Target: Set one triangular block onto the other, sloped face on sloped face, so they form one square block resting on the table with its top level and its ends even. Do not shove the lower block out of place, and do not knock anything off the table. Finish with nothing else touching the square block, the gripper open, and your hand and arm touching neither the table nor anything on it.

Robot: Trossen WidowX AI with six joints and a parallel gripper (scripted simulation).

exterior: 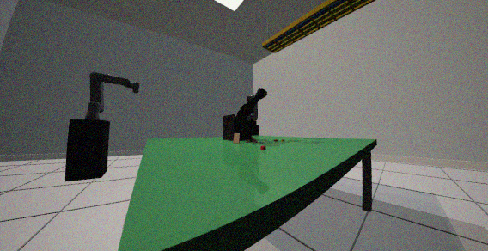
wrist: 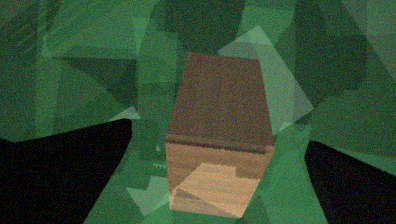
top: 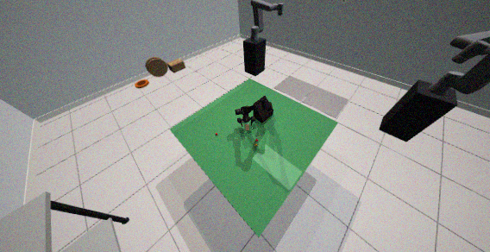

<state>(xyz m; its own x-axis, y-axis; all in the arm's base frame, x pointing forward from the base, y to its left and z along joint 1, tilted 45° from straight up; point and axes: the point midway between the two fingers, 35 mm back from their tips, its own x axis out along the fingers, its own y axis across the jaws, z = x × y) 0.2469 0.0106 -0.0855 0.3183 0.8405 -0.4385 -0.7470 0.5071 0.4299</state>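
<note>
My gripper tip is 10 mm below the tan triangular block. Also, from my gripper tip: red cube 280 mm ahead, 180 mm to the right.
</note>
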